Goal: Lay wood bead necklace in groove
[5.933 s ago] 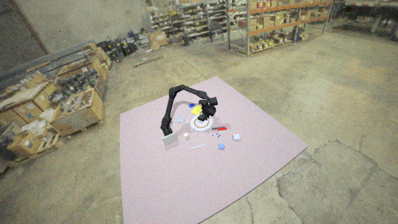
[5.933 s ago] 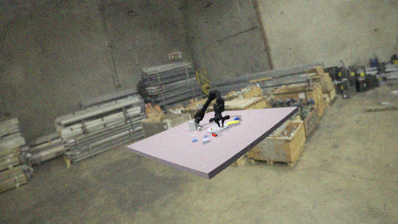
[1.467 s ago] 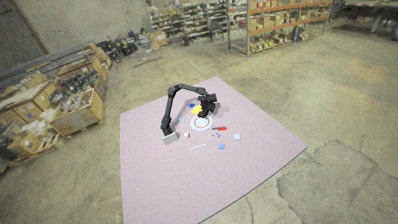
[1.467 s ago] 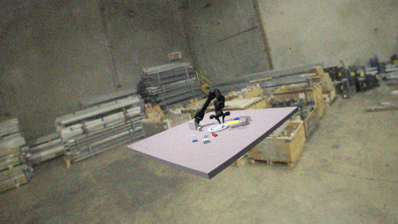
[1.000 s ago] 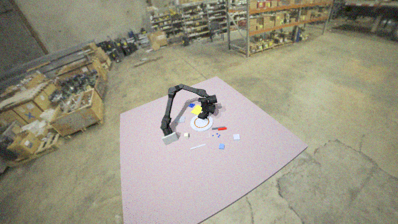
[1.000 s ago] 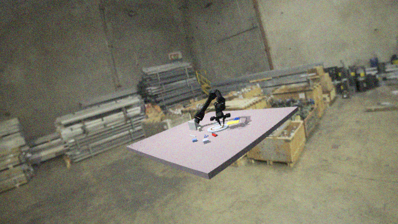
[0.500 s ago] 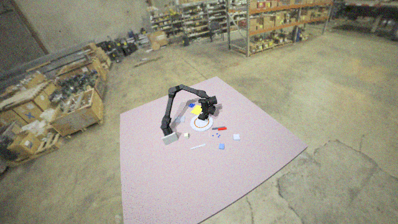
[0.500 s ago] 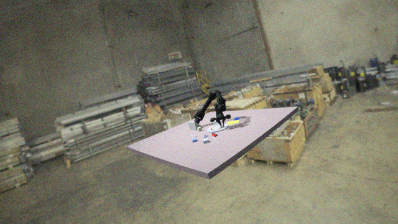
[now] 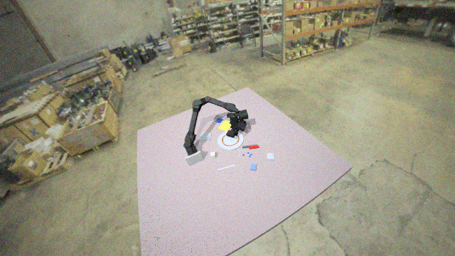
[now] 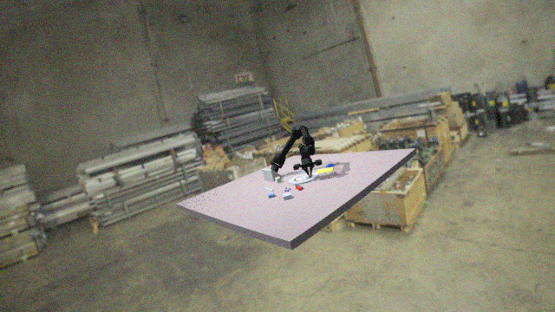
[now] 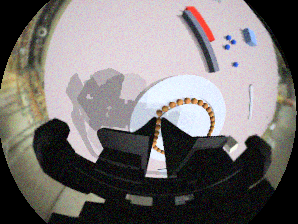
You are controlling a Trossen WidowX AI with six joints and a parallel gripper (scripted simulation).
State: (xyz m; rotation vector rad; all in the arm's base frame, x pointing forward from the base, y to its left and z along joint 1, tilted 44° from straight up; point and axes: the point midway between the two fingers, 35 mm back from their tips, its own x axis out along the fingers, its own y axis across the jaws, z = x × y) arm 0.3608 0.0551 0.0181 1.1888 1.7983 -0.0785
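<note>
The yellow sheet lies 170 mm to the left of my gripper tip, 40 mm behind it and 10 mm below it. From my gripper tip the other things lie so: cream cube (230 mm behind, 110 mm to the right); red-handled tool (150 mm to the right, 60 mm ahead, 10 mm below); grey plate (230 mm behind, 120 mm to the left, 10 mm below).
</note>
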